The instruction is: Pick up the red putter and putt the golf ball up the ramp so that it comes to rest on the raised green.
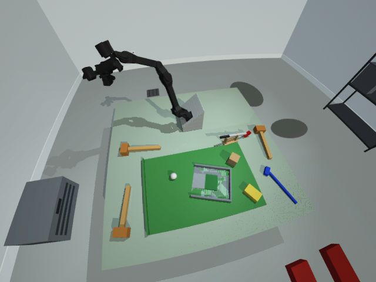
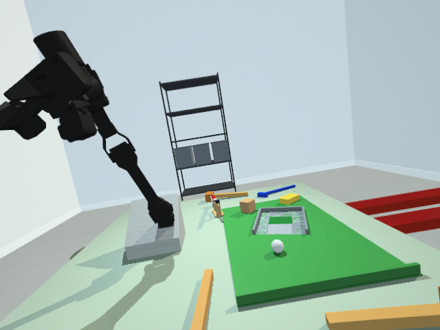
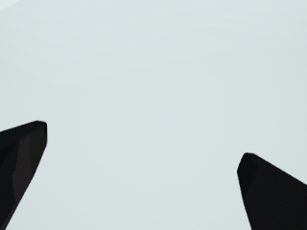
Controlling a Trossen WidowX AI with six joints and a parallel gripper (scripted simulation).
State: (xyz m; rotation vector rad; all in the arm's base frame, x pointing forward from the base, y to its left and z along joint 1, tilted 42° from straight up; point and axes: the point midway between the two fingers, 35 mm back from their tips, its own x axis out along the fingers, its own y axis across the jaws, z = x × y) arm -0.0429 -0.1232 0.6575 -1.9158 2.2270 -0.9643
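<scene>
The red putter is 88 cm to the left of my gripper tip, 45 cm below it and 26 cm ahead of it. The rest, counted from my gripper tip: yellow block (83 cm to the left, 68 cm ahead, 50 cm below); tan cube (80 cm to the left, 48 cm below, 44 cm ahead); white golf ball (49 cm below, 46 cm ahead, 37 cm to the left).
</scene>
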